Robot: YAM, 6 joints.
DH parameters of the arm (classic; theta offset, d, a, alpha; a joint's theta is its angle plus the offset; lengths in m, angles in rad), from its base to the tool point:
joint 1: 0 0.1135 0.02 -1.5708
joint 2: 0 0 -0.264 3.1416
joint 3: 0.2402 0 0.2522 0
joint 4: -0.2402 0 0.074 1.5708
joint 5: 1.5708 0 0 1.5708
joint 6: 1.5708 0.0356 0 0
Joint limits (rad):
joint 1: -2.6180..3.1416
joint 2: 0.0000..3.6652
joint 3: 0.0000..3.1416
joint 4: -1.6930..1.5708
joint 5: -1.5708..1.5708
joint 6: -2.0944..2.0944
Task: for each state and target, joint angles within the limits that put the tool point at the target. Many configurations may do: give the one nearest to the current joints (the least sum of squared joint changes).
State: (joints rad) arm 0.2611 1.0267 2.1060 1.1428 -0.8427 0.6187
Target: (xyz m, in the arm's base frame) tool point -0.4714 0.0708 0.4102
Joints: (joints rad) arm -0.0932 0.4261 2.4353 1.2224 -0.8439 0.6187
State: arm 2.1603 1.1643 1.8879 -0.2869 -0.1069 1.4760
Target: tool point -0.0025 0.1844 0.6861
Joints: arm 1.5850 1.4993 2.3690 -0.0051 0.0034 1.4760
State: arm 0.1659 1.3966 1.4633 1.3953 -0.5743 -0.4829
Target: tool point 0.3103 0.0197 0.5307
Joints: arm 0.0053 1.6192 1.5931 1.2944 -0.5320 -0.4829
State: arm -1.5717 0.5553 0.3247 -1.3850 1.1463 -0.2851
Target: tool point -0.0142 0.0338 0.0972
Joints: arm -1.9435 0.5495 0.0000 -1.6919 0.7998 -0.2851
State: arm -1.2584 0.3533 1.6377 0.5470 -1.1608 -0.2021
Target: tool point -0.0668 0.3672 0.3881
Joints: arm -1.2956 0.0000 1.5568 1.1989 -1.4979 -0.2021
